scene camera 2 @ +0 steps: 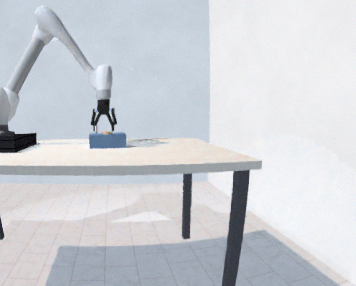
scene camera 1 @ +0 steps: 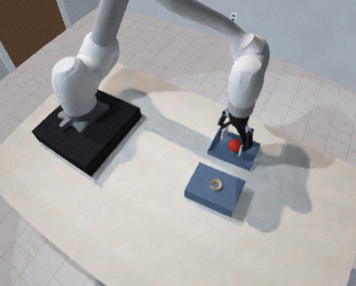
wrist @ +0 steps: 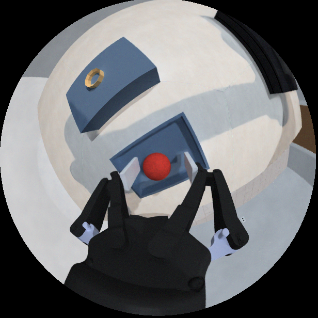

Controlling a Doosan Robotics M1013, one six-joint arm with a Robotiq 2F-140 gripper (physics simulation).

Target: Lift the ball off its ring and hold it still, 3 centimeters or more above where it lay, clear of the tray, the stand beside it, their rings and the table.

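Seen in the pictures: gripper, fingertip midpoint: (scene camera 1: 232, 146); arm's base, link origin: (scene camera 1: 83, 112).
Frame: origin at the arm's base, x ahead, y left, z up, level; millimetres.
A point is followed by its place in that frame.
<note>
The red ball (scene camera 1: 234, 145) {x 641, y 228, z -7 mm} (wrist: 157, 166) sits in the shallow blue tray (scene camera 1: 225, 156) {x 630, y 181, z -38 mm} (wrist: 165, 140); it is hidden in scene camera 2. Its ring does not show under it. My gripper (scene camera 1: 233, 141) {x 629, y 240, z -37 mm} (scene camera 2: 104, 129) (wrist: 160, 161) points down over the tray, open, with one pale fingertip on each side of the ball. In the wrist view gaps show on both sides, the smaller at the left fingertip. The exact fingertip height beside the ball is hard to tell. The blue stand (scene camera 1: 200, 180) {x 613, y 19, z -1 mm} (scene camera 2: 107, 141) {x 679, y -32, z -34 mm} (wrist: 125, 62) bears a gold ring (scene camera 1: 211, 186) {x 661, y 18, z 7 mm} (scene camera 2: 106, 133) {x 670, y 13, z 2 mm} (wrist: 88, 80).
The stand is a block beside the tray, separated by a narrow strip of the pale table (scene camera 1: 145, 225) {x 534, y -220, z -68 mm} (scene camera 2: 165, 155) {x 941, y -258, z -67 mm} (wrist: 195, 50). The black base block (scene camera 1: 90, 155) {x 204, y -144, z 13 mm} (scene camera 2: 20, 142) {x 222, y -112, z -28 mm} (wrist: 260, 55) under the arm stands farther off on the same table.
</note>
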